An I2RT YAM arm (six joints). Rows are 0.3 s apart.
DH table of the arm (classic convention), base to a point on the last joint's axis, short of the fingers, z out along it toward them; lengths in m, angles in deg. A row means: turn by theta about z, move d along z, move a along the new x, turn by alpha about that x. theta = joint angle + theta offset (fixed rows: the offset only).
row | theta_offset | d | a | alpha
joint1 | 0 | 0.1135 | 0.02 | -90
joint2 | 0 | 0 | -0.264 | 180
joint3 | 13.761 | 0 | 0.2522 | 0
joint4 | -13.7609 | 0 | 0.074 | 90
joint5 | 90 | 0 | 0 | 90
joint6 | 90 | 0.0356 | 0 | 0
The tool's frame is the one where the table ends.
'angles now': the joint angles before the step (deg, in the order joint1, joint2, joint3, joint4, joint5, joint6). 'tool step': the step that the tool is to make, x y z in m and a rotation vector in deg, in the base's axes. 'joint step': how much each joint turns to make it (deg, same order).
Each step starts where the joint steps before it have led.
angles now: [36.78, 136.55, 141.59, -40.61, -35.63, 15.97]
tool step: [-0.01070, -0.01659, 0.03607, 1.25, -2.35, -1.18]
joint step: [-0.73, -4.42, -0.01, -1.83, 0.59, -0.08]
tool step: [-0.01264, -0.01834, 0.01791, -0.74, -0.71, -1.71]
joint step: [-0.78, -5.90, -5.61, -0.37, 1.34, -0.41]
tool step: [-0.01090, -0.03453, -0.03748, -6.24, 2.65, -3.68]
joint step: [-2.49, -9.69, -21.56, 4.77, 3.15, -2.66]
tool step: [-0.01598, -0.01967, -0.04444, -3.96, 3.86, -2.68]
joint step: [-0.87, -5.56, -16.39, 5.61, 2.20, 0.33]
